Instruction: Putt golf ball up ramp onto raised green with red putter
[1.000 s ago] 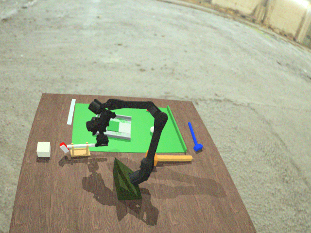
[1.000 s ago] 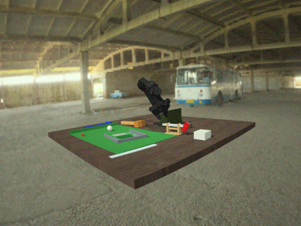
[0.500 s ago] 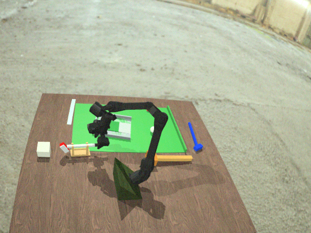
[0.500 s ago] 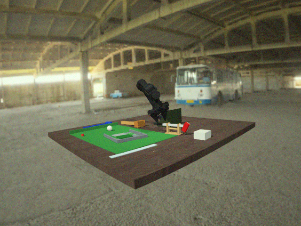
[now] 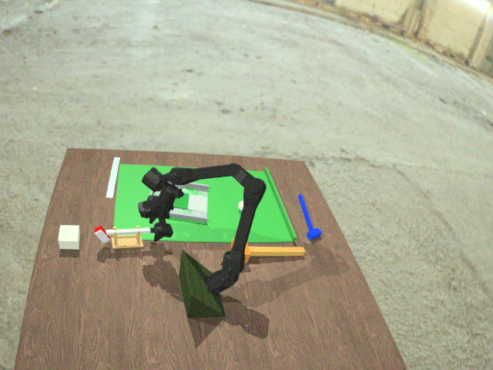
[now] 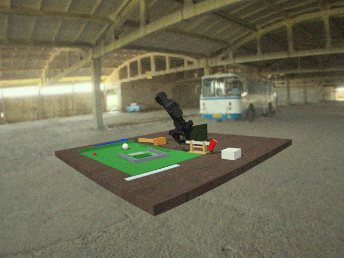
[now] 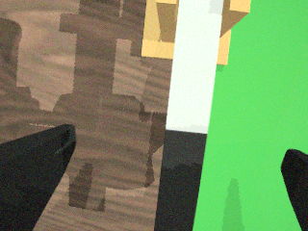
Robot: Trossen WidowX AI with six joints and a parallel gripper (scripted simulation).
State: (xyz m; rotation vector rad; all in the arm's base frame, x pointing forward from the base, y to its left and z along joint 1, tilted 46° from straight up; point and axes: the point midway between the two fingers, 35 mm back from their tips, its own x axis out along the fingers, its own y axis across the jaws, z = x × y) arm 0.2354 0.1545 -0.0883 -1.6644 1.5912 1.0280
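Now: the wooden fence 10 mm behind my gripper tip, 100 mm to the left of it and 20 mm below it. Also, from my gripper tip: white cube: 20 mm behind, 330 mm to the left, 30 mm below; white strip: 400 mm ahead, 170 mm to the left, 50 mm below; white golf ball: 190 mm ahead, 400 mm to the right, 30 mm below.
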